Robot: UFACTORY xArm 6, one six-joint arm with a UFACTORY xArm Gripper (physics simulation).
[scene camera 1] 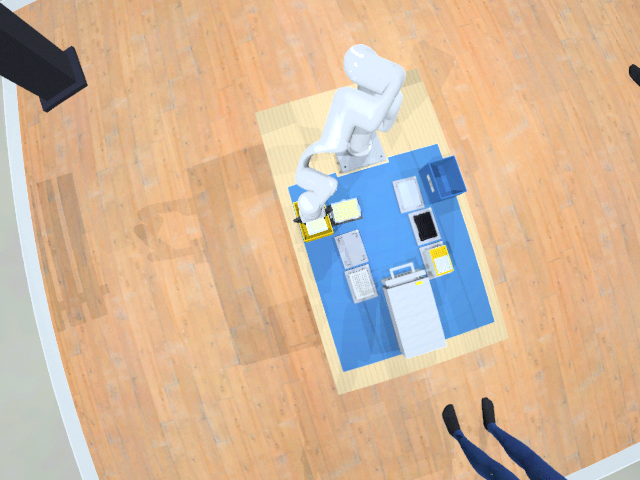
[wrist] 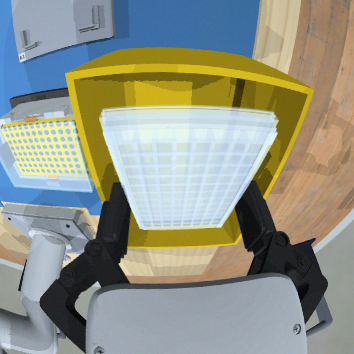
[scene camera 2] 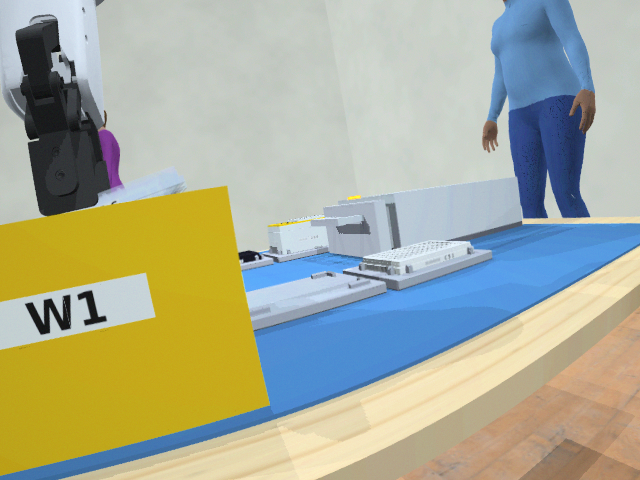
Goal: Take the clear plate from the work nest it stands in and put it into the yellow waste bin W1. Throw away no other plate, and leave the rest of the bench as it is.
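Frame: origin at the arm's base, x right, y ahead, z up, level; metres.
Seen in the pictures: gripper, between the fingertips: [wrist: 184, 194]; arm's base, origin of its link: [scene camera 1: 358, 145] [wrist: 50, 238].
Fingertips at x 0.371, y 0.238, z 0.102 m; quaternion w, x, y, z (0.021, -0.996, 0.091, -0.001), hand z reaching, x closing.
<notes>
Offsets run from my fingertips to a thing's middle.
My gripper [scene camera 1: 313, 215] [scene camera 2: 71, 198] [wrist: 184, 194] is shut on the clear plate @[dx +0.000, dy +0.001, dz -0.003 m] [scene camera 1: 316, 226] [scene camera 2: 147, 187] [wrist: 187, 160], with one black finger on each side of it. The plate is over the opening of the yellow waste bin W1 @[dx +0.002, dy -0.006, dz -0.063 m] [scene camera 1: 318, 238] [scene camera 2: 180, 356] [wrist: 165, 60]. In the second scene view the plate looks tilted, its top shows above the bin's rim and its lower part is hidden by the bin wall. In the wrist view the plate's outline lies inside the rim. The far fingertip is hidden in the second scene view.
A yellow-topped plate @[dx -0.150, dy +0.025, dz -0.084 m] [scene camera 1: 345, 210] [wrist: 40, 150] stands close beside the bin. A bare grey nest @[dx -0.093, dy +0.199, dz -0.114 m] [scene camera 1: 351, 249] [wrist: 65, 25], a white plate @[dx -0.056, dy +0.368, dz -0.104 m] [scene camera 1: 360, 284] [scene camera 2: 418, 255], a black plate @[dx -0.465, dy +0.269, dz -0.104 m] [scene camera 1: 425, 226], a blue bin @[dx -0.628, dy +0.113, dz -0.063 m] [scene camera 1: 454, 178] and a large grey instrument @[dx -0.200, dy +0.607, dz -0.070 m] [scene camera 1: 416, 317] [scene camera 2: 449, 211] stand farther off.
</notes>
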